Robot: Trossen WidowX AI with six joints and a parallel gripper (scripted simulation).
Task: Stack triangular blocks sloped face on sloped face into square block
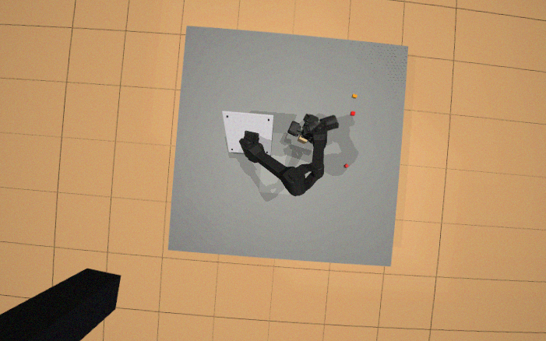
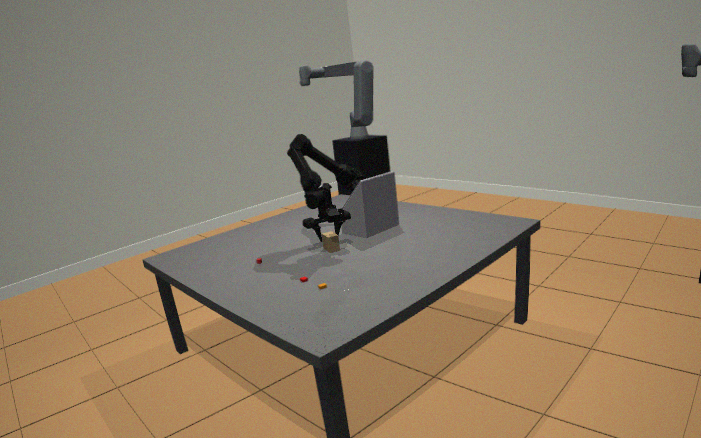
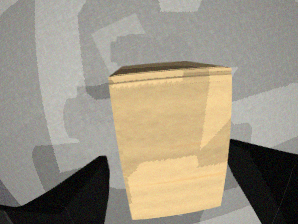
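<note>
My gripper tip is now 1 cm below the tan triangular block. Also, from my gripper tip: orange cube: 25 cm ahead, 30 cm to the left, 3 cm below.
</note>
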